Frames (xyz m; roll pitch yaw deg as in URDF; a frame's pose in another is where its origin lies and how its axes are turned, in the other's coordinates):
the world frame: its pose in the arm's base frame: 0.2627 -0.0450 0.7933 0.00 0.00 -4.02
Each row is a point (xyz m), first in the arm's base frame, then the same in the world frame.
Working: the arm's base frame: its pose in the world frame: -0.2652 0.0265 -0.7933 0.00 0.00 4.02

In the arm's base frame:
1: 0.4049 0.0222 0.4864
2: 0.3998 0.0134 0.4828
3: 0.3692 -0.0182 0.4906
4: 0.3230 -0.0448 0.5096
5: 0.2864 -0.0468 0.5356
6: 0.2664 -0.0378 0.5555
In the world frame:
1: 0.1371 0.0770 -0.3069
2: 0.1327 0.0679 -0.3105
3: 0.1044 0.0342 -0.3027
4: 0.0601 0.0044 -0.2837
5: 0.0238 -0.0001 -0.2577
6: 0.0032 0.0074 -0.2378

